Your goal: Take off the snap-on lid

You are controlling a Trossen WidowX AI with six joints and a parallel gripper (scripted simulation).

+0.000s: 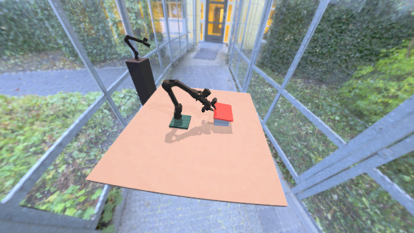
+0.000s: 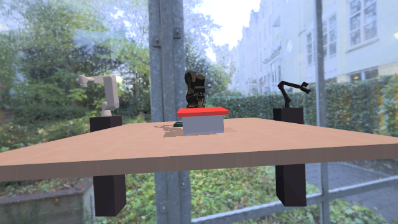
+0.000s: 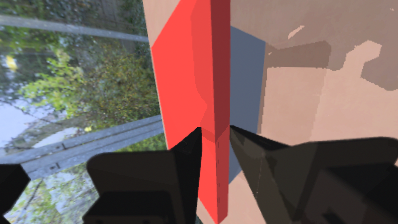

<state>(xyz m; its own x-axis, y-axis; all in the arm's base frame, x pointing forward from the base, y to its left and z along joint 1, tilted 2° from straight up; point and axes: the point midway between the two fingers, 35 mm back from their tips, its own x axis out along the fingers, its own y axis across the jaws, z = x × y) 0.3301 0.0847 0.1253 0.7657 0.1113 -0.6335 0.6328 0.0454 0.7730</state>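
The red lid is 80 mm ahead of my gripper tip and 10 mm to the left of it. Round my gripper tip: grey storage box: 70 mm ahead, 60 mm below, 10 mm to the left.
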